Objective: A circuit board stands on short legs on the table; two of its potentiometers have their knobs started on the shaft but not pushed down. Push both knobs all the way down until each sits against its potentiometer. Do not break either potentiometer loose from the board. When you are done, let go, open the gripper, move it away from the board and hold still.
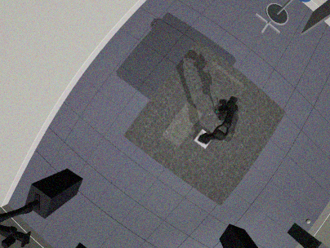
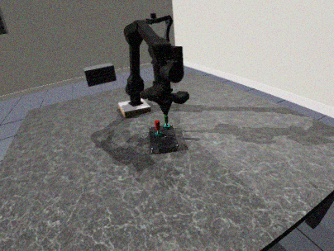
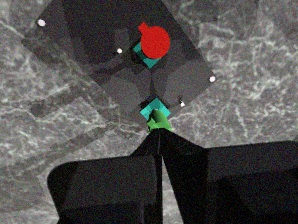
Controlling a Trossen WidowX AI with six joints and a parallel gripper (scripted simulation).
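The green knob lies 1 cm below my gripper tip. Round my gripper tip: red knob 6 cm to the right, 3 cm ahead, 1 cm below.
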